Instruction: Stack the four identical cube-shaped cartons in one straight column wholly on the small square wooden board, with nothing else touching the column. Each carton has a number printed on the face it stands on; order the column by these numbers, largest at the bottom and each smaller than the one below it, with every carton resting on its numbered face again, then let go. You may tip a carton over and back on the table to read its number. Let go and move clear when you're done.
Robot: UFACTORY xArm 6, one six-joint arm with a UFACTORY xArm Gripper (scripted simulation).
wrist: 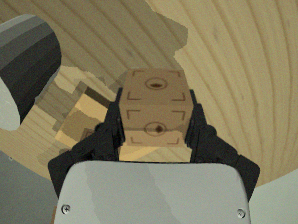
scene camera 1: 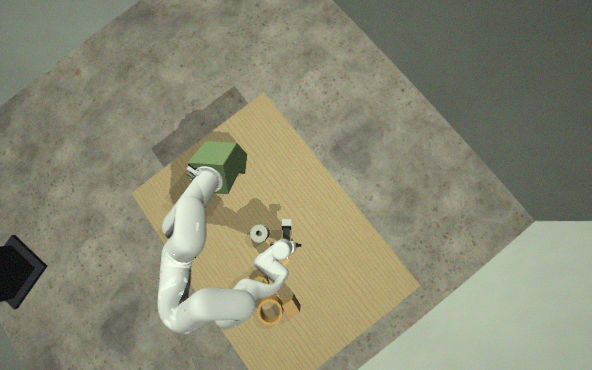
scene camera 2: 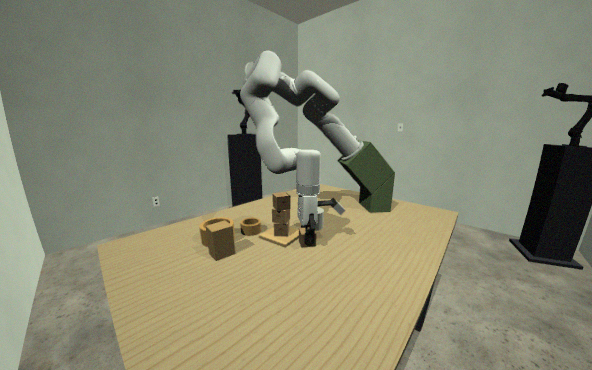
Observation:
The pictures show: my gripper, a tall brown box and a square wooden board.
My gripper also shows in the wrist view.

